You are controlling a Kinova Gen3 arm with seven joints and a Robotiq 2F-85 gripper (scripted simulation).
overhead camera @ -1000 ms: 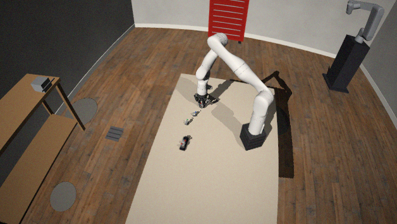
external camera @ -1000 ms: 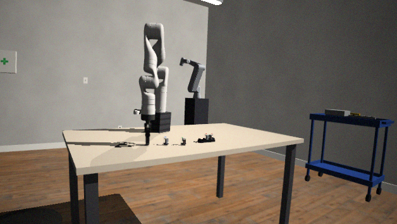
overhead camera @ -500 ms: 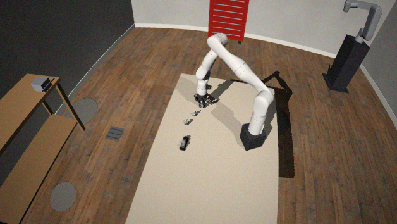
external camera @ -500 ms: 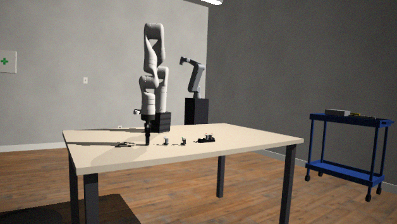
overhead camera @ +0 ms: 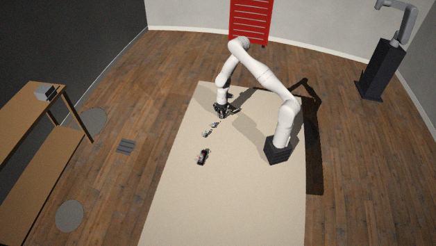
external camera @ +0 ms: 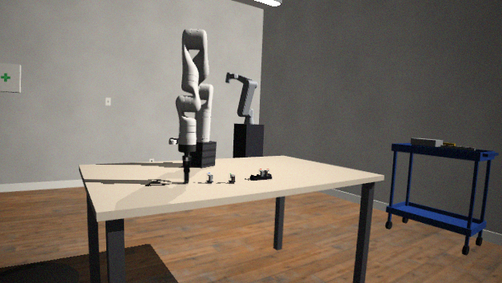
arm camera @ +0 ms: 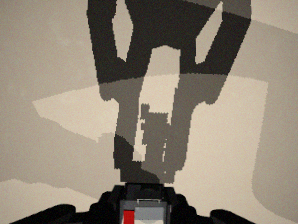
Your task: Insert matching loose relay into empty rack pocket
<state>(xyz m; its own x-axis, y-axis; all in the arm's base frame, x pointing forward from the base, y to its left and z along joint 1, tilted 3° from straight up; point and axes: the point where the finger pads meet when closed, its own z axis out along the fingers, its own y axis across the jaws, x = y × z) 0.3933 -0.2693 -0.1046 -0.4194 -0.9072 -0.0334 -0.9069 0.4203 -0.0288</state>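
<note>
Right now my hand is 9 cm to the right of the relay, 4 cm short of it and 1 cm above it.
</note>
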